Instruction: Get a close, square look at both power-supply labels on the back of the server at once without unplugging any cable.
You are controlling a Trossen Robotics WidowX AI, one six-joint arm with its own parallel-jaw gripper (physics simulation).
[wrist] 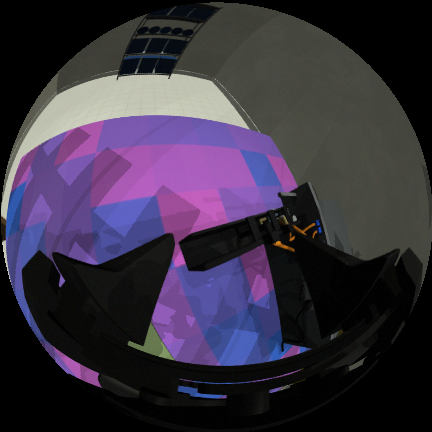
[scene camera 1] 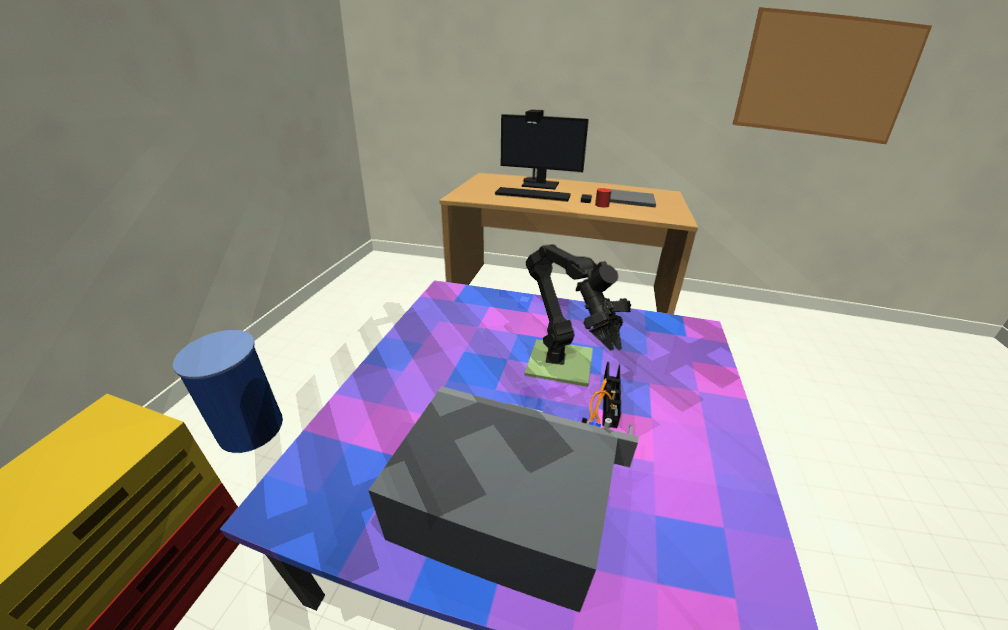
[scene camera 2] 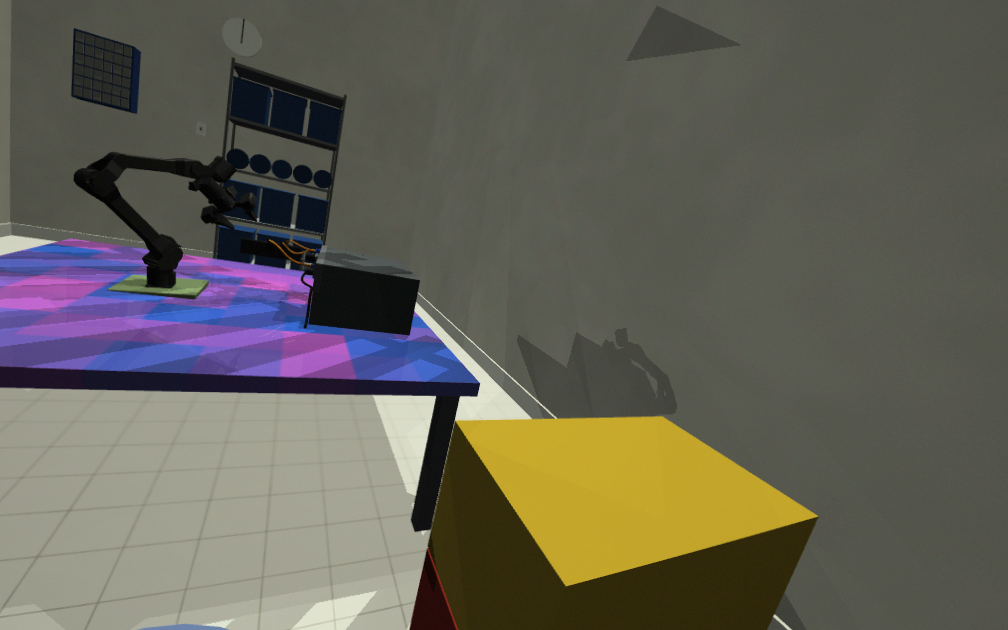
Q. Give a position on a black rack piece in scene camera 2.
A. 248, 246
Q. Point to a black rack piece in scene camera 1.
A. At 611, 417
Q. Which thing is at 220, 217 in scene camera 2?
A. My gripper.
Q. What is my gripper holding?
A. Nothing.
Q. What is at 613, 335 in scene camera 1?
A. My gripper.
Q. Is my gripper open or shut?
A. Open.
